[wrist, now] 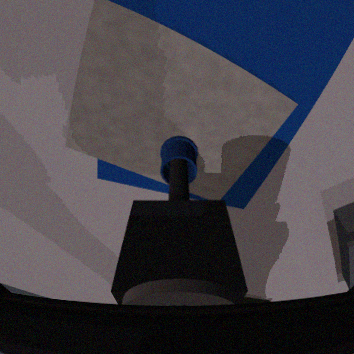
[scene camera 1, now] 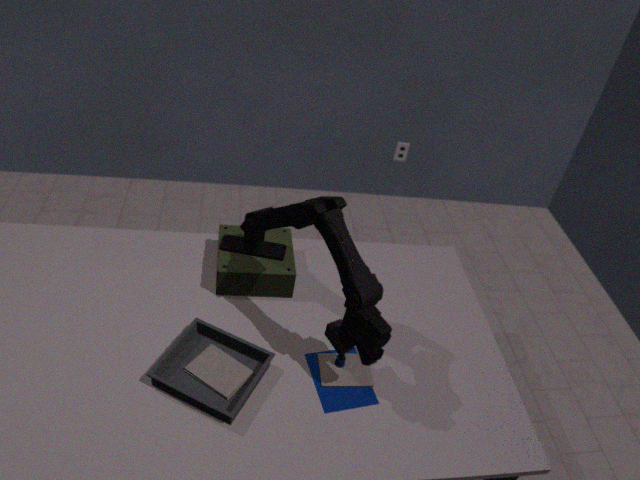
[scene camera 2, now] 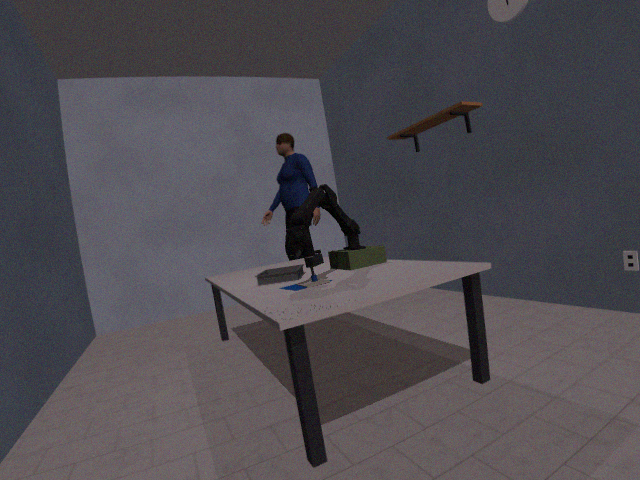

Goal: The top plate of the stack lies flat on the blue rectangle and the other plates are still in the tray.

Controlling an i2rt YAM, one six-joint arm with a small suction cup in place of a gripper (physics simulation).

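Frame: origin at the arm's base, x right, y ahead, z up, level; millimetres.
Where they show: hand, tool point: (wrist: pixel 178 146) (scene camera 1: pixel 338 365); arm's base, link origin: (scene camera 1: pixel 253 248) (scene camera 2: pixel 354 248).
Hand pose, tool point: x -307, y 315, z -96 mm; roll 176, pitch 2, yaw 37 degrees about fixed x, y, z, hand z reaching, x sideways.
Observation:
Each offset is from my tool point to the top centre of the thing. "*": to the spot under its first point.
A light grey square plate @(dx -18, dy +17, dz +11 mm) (scene camera 1: pixel 353 375) (wrist: pixel 218 102) lies over the far part of the blue rectangle @(* dx -30, dy +114, dz +3 mm) (scene camera 1: pixel 347 400) (wrist: pixel 281 38) (scene camera 2: pixel 293 287), turned a little against it. One of its corners sticks out past the blue edge. My suction cup (scene camera 1: pixel 339 360) (wrist: pixel 178 154) (scene camera 2: pixel 313 277) sits on the plate near its edge and holds it. I cannot tell whether the plate touches the table or hangs just above it. The grey tray @(dx +329, dy +111, dz +53 mm) (scene camera 1: pixel 234 341) (scene camera 2: pixel 279 274) stands to the left, with the other plates @(dx +315, dy +98, dz +16 mm) (scene camera 1: pixel 216 370) stacked inside it.
The arm's green base block (scene camera 1: pixel 254 281) (scene camera 2: pixel 357 257) stands behind the tray and the rectangle. A corner of the tray (wrist: pixel 345 225) shows at the right of the wrist view. A person (scene camera 2: pixel 293 191) in a blue top stands behind the table. The table's right edge (scene camera 1: pixel 496 330) is near.

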